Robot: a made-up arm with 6 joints.
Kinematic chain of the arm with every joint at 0, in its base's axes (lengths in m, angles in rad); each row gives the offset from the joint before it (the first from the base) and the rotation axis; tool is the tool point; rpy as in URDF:
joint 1: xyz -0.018 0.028 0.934 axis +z
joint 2: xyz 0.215 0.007 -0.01 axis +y
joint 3: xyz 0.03 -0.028 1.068 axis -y
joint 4: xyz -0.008 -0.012 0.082 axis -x
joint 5: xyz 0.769 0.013 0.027 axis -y
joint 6: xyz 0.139 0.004 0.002 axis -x
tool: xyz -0.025 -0.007 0.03 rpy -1.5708 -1.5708 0
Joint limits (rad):
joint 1: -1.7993..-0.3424
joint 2: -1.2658..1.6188
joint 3: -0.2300..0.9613
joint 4: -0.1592..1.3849
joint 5: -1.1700..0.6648
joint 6: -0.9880..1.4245
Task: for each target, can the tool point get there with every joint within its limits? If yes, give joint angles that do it. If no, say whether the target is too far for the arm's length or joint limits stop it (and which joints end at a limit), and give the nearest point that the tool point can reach.
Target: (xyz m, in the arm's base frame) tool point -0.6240 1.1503 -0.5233
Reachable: no: joint limits stop it (at a limit: joint 1, joint 2, joint 3, joint 6) | nearest point -0.3222 -0.9901 0.0468 | short by 2.235 m
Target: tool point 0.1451 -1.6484 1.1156
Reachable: yes | joints -1.4463 0.7903 0.0334 0.7601 -0.4815 -0.7875
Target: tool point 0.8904 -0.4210 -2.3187
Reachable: no: too far | nearest point 1.0629 -0.5063 -0.0418 | short by 2.285 m
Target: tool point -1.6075 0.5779 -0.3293
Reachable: no: joint limits stop it (at a limit: joint 1, joint 2, joint 3, joint 4, joint 5, joint 6) | nearest point -0.3559 -1.0009 0.0500 | short by 2.050 m
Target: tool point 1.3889 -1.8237 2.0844
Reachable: no: too far | nearest point 1.1267 -1.4786 1.8461 | short by 0.495 m
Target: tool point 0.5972 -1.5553 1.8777
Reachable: yes | joints -1.1924 0.5868 0.6203 0.4319 -0.6565 0.6831
